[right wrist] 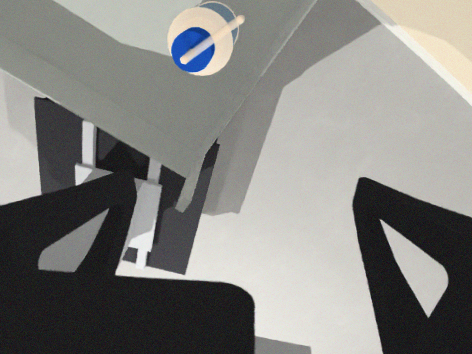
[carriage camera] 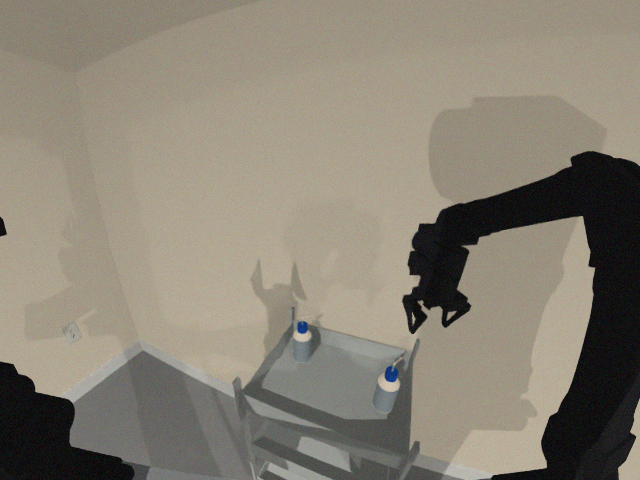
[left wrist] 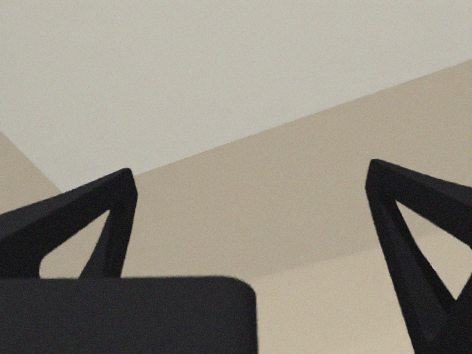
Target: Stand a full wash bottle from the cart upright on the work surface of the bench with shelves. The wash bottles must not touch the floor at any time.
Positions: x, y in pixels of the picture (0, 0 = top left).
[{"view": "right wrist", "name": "my right gripper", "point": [244, 186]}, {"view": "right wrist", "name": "grey metal cart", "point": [115, 71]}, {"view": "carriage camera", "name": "my right gripper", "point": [427, 329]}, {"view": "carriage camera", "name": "grey metal cart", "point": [318, 413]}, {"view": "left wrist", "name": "my left gripper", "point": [249, 177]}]
